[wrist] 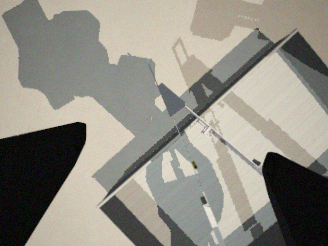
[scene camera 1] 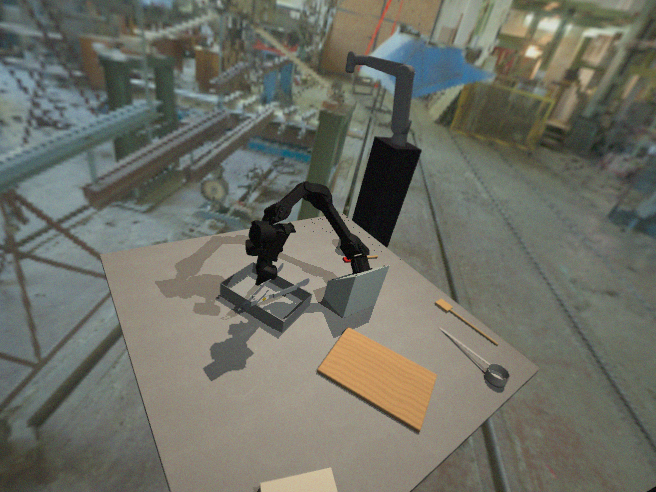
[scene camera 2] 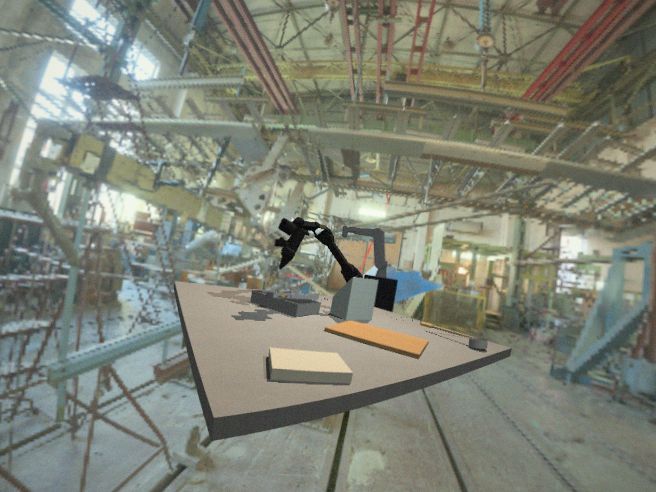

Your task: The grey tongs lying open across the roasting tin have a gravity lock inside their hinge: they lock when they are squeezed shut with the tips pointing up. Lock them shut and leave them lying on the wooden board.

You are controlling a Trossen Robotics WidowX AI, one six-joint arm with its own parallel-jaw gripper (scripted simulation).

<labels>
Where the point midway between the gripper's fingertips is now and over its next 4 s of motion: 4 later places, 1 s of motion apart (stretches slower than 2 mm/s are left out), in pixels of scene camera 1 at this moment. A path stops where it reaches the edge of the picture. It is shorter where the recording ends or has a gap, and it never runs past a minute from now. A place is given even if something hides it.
The gripper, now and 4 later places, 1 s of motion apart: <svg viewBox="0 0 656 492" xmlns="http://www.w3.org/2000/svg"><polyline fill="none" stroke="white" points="256,276 265,282 263,291 262,300 266,275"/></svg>
</labels>
